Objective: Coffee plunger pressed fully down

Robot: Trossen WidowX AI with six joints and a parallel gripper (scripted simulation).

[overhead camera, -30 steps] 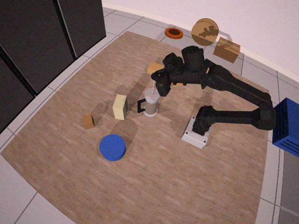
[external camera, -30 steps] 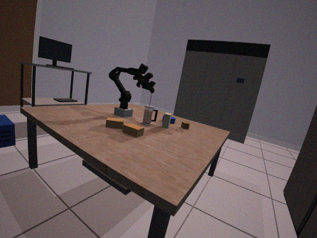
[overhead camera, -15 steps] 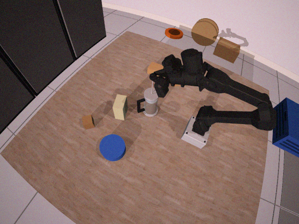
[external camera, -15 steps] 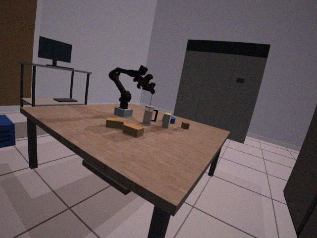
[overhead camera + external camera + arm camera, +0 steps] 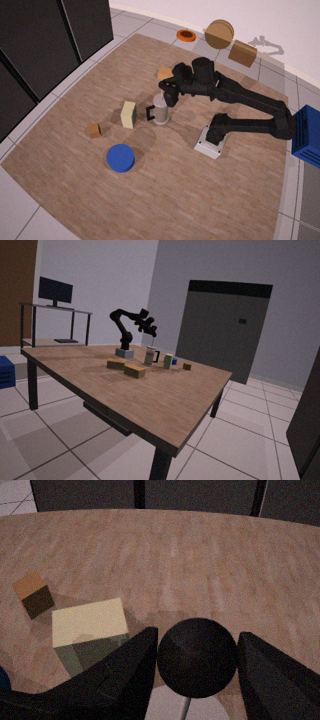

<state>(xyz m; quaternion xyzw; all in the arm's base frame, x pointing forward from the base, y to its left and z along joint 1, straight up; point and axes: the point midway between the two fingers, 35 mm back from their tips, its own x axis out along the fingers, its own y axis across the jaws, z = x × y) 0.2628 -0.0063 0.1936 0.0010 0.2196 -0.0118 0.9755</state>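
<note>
Right now the coffee press is 120 mm below my gripper tip and 10 mm to the left of it.
</note>
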